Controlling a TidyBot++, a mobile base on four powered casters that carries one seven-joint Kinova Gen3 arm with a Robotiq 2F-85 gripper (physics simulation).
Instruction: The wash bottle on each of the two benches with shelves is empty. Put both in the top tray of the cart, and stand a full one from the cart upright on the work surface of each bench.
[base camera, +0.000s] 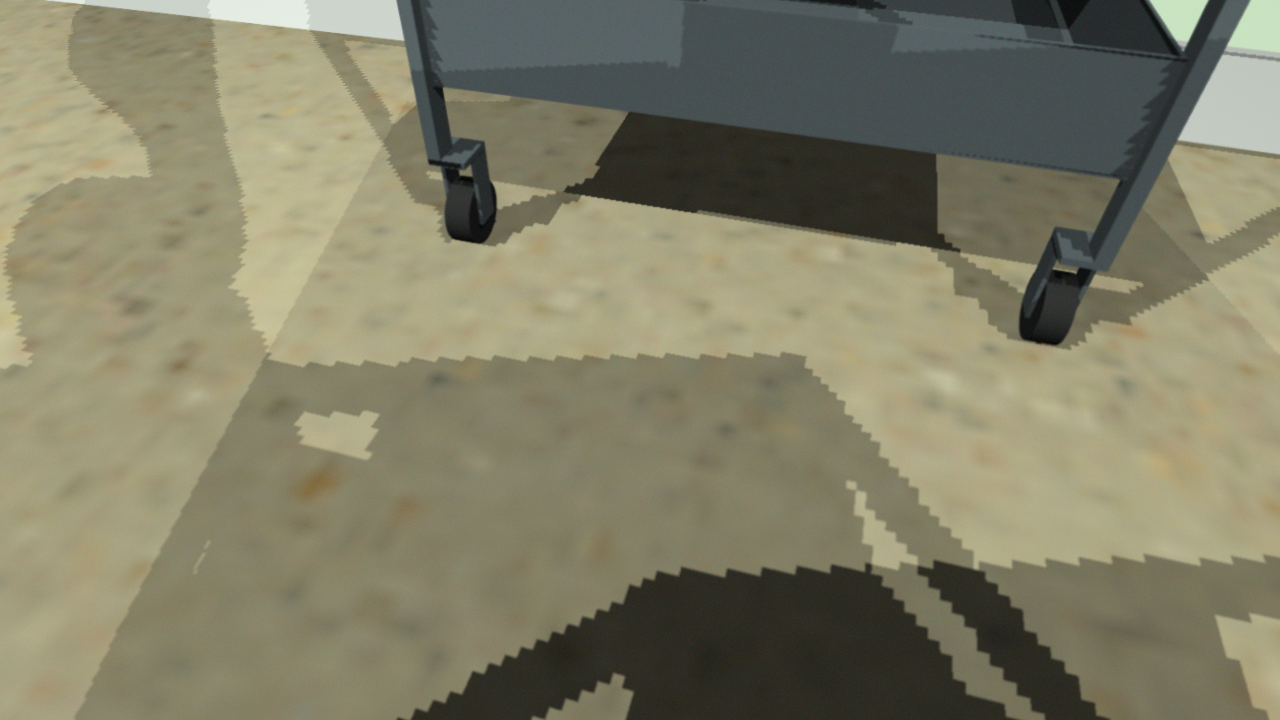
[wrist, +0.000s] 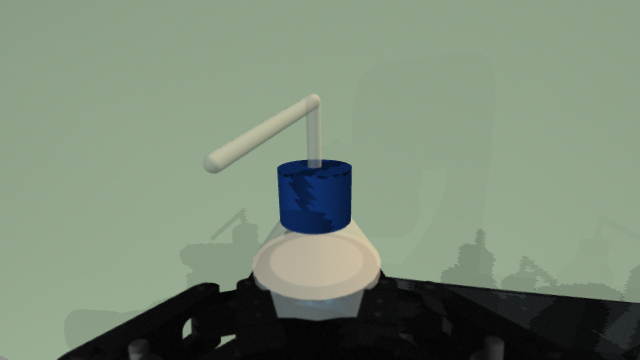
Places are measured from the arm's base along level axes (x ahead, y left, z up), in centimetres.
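Pixels of known places: gripper, fingertip midpoint: (wrist: 317, 272).
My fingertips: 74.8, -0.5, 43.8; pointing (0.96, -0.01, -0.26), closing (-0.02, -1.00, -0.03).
Note:
Behind a point stands the place of what it marks, as x, y, z.
My gripper (wrist: 317, 272) {74.8, -0.5, 43.8} is shut on a wash bottle (wrist: 315, 197) {70.5, -0.5, 50.2} with a blue cap, a pale bent spout and a translucent body. The bottle is upright in the grip in the wrist view; its lower part is hidden between the dark fingers. The grey cart (base camera: 778, 107) {53.3, -10.0, -25.1} stands ahead in the base camera view, with its lower tray side, legs and two near casters showing. A dark surface with a straight edge (wrist: 575, 320) {81.9, -28.3, 30.5}, likely part of the cart, shows at the lower right of the wrist view. The benches and the other wash bottles do not show directly.
A pale green wall (wrist: 150, 100) {103.9, 23.9, 54.9} stands behind the bottle, with shadows of bottle shapes on it. The cart's near casters (base camera: 469, 208) {59.2, 10.7, -35.7} (base camera: 1049, 306) {47.1, -28.0, -35.7} rest on the speckled floor (base camera: 626, 295) {53.7, -0.8, -39.7}. A white skirting (base camera: 1230, 102) {76.4, -58.4, -35.3} runs along the wall behind the cart. Shadows lie across the floor.

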